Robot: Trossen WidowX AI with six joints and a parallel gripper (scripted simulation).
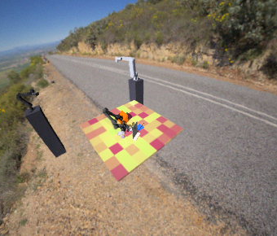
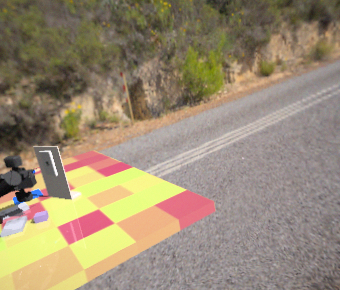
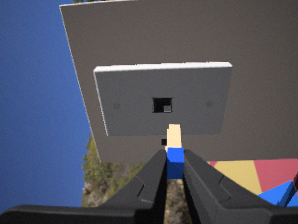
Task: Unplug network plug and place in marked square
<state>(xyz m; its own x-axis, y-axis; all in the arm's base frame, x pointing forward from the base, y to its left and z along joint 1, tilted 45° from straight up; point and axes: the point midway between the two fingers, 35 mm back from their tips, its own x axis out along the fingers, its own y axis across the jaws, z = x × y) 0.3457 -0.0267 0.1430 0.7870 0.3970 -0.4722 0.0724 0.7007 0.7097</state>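
Right now the blue marked square is 4 cm behind my gripper tip, 22 cm to the left of it and 17 cm below it. Round my gripper tip: network plug: 1 cm ahead; purple block: 4 cm behind, 12 cm to the right, 16 cm below; grey upright panel: 8 cm ahead, 4 cm to the left, 6 cm below.
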